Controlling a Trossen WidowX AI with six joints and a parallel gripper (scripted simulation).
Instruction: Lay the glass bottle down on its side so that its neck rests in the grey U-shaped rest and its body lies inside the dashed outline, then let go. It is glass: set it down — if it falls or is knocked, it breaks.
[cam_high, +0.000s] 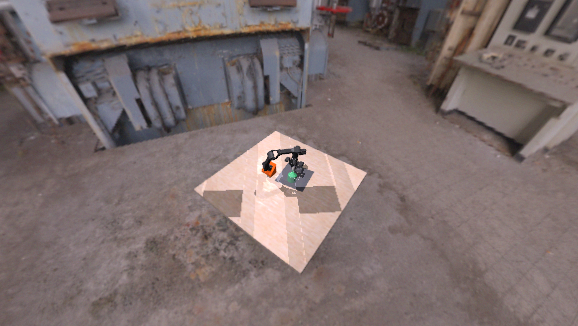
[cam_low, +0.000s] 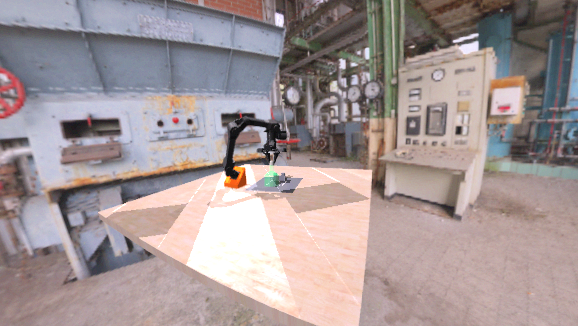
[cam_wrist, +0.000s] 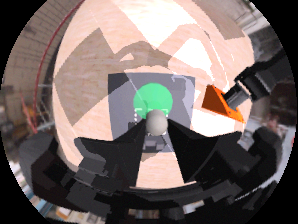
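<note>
My gripper tip is now 15 cm above the grey mat, 4 cm to the right of it and 1 cm past it. The rest, counted from my gripper tip: green glass bottle: 5 cm below, 1 cm to the right.
</note>
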